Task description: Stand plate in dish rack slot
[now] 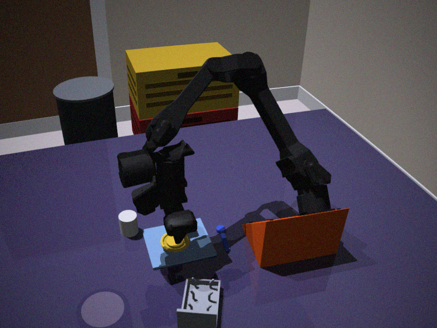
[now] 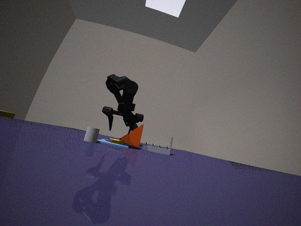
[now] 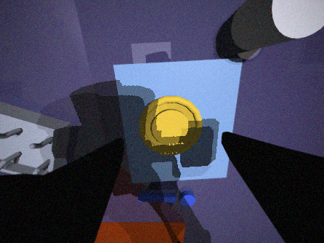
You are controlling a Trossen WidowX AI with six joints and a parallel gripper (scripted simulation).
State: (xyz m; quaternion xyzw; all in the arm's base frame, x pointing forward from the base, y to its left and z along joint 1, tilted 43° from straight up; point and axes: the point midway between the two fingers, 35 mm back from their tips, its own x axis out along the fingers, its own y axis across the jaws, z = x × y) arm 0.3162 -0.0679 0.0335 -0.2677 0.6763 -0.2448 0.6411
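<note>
My gripper tip is 40 mm above the yellow plate. The rest, counted from my gripper tip: white cup 100 mm ahead, 80 mm to the right, 30 mm below; then grey dish rack 20 mm behind, 190 mm to the left, 30 mm below; then blue spoon 120 mm behind, 10 mm to the right, 50 mm below.
</note>
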